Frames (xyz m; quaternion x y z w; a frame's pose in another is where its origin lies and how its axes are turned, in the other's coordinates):
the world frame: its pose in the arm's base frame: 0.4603 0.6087 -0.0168 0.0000 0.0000 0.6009 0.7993
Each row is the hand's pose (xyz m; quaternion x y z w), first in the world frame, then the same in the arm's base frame.
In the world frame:
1: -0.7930 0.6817 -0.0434 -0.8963 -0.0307 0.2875 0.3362
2: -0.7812 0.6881 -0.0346 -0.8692 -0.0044 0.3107 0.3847
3: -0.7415 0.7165 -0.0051 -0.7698 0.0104 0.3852 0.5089
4: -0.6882 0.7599 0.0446 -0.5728 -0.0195 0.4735 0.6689
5: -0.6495 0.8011 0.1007 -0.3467 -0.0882 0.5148 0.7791
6: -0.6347 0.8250 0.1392 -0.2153 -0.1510 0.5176 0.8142
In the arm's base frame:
1: -0.4149 0.0363 -0.0602 -0.6980 -0.5631 0.4318 0.0960
2: -0.4177 0.0494 -0.0514 -0.6921 -0.5258 0.4795 0.1208
3: -0.4340 0.0954 -0.0219 -0.6215 -0.4543 0.6137 0.1753
4: -0.4609 0.1587 0.0278 -0.4461 -0.3598 0.7804 0.2501
5: -0.4897 0.2073 0.0839 -0.2241 -0.2788 0.8797 0.3134
6: -0.5086 0.2282 0.1224 -0.0814 -0.2501 0.9030 0.3398

